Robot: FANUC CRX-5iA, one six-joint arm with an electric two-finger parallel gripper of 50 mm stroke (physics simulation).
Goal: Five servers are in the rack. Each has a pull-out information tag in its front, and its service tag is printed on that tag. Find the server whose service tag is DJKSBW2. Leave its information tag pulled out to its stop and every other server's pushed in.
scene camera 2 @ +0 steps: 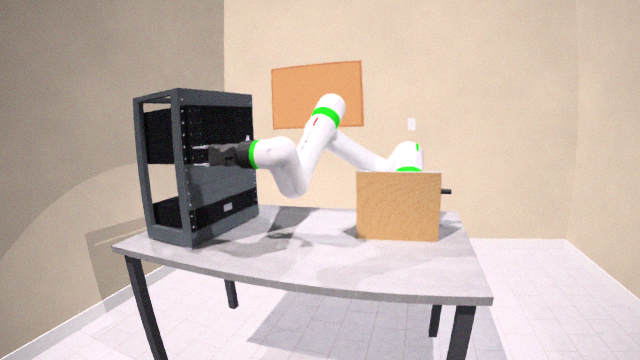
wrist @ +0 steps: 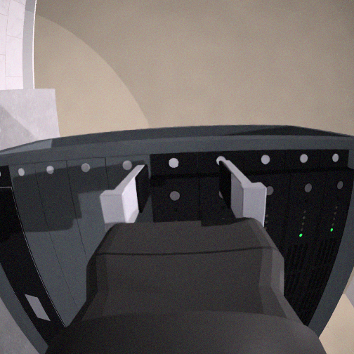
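Pixels of known places: gripper, fingertip midpoint: (scene camera 2: pixel 194 156); arm's base at its link origin: (scene camera 2: pixel 408 193).
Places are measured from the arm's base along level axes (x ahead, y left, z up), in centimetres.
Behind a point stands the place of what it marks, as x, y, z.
Observation:
The dark grey rack (scene camera 2: pixel 183 200) @[81.6, 35.3, 3.4] (wrist: pixel 175 145) stands on the left of the table. Its upper part holds a block of black servers (scene camera 2: pixel 220 122) @[76.0, 13.1, 31.9] (wrist: pixel 300 260); two show a green light in the wrist view. My gripper (scene camera 2: pixel 195 155) @[74.7, 34.2, 19.9] (wrist: pixel 183 177) is open and empty at the rack front, by the bottom of this block. In the wrist view its fingers stand on either side of the block's end server (wrist: pixel 175 179). The gripper body hides much of the fronts. No pulled-out information tag can be made out, and no service tag is readable.
Grey panels (scene camera 2: pixel 220 180) @[77.6, 13.9, 7.2] (wrist: pixel 90 210) lie below the server block. A black unit (scene camera 2: pixel 210 217) @[78.7, 22.8, -6.8] (wrist: pixel 15 240) with a pale label (scene camera 2: pixel 227 206) @[77.2, 10.8, -5.1] (wrist: pixel 37 307) sits low in the rack. A wooden box (scene camera 2: pixel 398 206) @[4.0, 10.3, -2.8] stands on the right of the table (scene camera 2: pixel 310 272) @[30.5, 41.2, -16.7], before the arm's base.

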